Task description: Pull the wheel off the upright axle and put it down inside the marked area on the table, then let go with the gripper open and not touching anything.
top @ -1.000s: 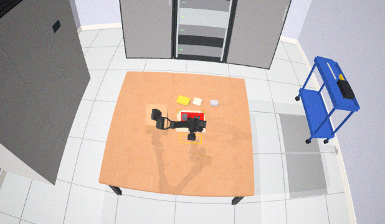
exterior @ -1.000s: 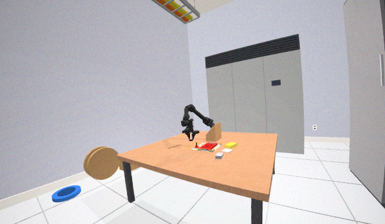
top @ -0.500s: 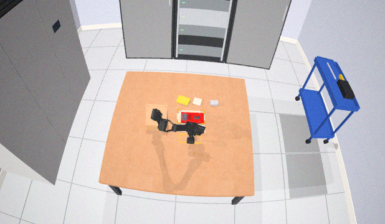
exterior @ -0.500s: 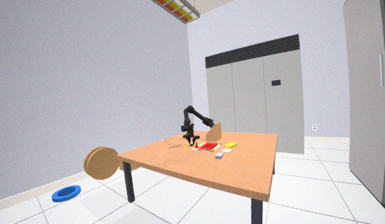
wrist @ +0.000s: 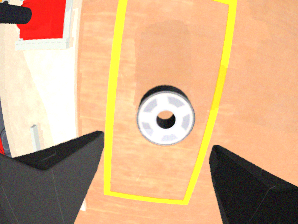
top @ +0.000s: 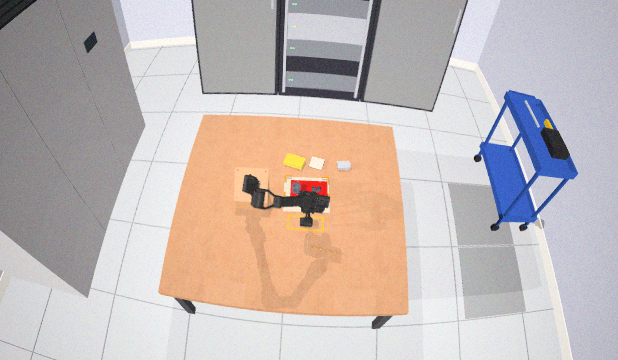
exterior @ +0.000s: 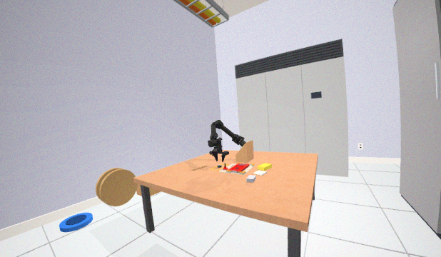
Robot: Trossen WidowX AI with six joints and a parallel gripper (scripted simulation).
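Now: the wheel 4 cm below my gripper tip. From my gripper tip the other things lie so: black axle: 11 cm to the left, 6 cm ahead, 1 cm below; then yellow block: 38 cm to the left, 13 cm behind, 3 cm below; then white block: 41 cm to the left, 4 cm below.
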